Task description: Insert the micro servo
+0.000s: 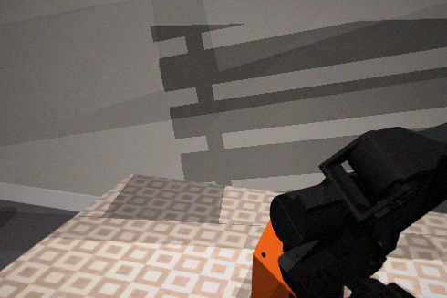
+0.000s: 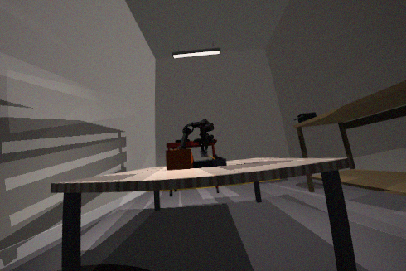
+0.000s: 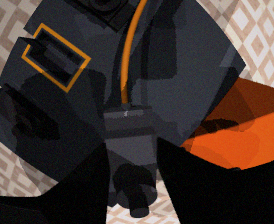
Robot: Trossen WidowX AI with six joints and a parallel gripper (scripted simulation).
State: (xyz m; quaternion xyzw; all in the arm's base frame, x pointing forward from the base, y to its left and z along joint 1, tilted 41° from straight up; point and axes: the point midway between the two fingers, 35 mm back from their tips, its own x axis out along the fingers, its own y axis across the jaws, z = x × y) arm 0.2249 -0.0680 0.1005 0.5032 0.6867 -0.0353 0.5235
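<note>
The dark grey deck lies 10 mm behind my gripper tip and 100 mm below it.
</note>
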